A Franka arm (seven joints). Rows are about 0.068 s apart.
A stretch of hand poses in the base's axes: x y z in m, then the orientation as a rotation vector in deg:
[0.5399, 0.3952, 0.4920, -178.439, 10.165, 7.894]
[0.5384, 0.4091, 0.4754, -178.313, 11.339, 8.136]
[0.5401, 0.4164, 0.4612, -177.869, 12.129, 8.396]
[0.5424, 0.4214, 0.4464, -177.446, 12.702, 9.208]
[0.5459, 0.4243, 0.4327, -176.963, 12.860, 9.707]
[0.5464, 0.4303, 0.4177, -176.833, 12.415, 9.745]
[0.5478, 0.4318, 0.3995, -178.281, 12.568, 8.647]
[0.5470, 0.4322, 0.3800, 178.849, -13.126, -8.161]
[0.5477, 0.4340, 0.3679, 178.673, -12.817, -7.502]
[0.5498, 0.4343, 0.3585, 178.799, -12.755, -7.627]
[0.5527, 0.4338, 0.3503, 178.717, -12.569, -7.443]
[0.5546, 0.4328, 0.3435, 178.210, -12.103, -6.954]
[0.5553, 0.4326, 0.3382, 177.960, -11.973, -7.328]
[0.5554, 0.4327, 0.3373, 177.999, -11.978, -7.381]
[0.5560, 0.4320, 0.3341, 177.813, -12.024, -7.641]
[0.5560, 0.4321, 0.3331, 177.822, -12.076, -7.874]
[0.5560, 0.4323, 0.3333, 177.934, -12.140, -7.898]
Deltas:
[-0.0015, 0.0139, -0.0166, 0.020, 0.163, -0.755]
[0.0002, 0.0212, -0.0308, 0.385, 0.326, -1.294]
[0.0025, 0.0262, -0.0456, 0.740, 0.844, -1.689]
[0.0060, 0.0291, -0.0593, 1.196, 1.156, -1.829]
[0.0065, 0.0351, -0.0743, 1.368, 1.174, -1.556]
[0.0079, 0.0366, -0.0925, -0.069, 0.502, -1.535]
[0.0071, 0.0370, -0.1120, -1.650, 0.266, -1.799]
[0.0078, 0.0388, -0.1241, -1.892, -0.138, -1.605]
[0.0099, 0.0391, -0.1335, -1.759, -0.069, -1.564]
[0.0128, 0.0386, -0.1417, -1.863, -0.179, -1.446]
[0.0147, 0.0376, -0.1485, -2.424, -0.450, -1.150]
[0.0154, 0.0374, -0.1538, -2.649, -0.191, -1.064]
[0.0155, 0.0375, -0.1547, -2.606, -0.160, -1.067]
[0.0161, 0.0368, -0.1579, -2.769, 0.022, -1.096]
[0.0161, 0.0369, -0.1589, -2.739, 0.170, -1.128]
[0.0161, 0.0371, -0.1587, -2.623, 0.175, -1.169]

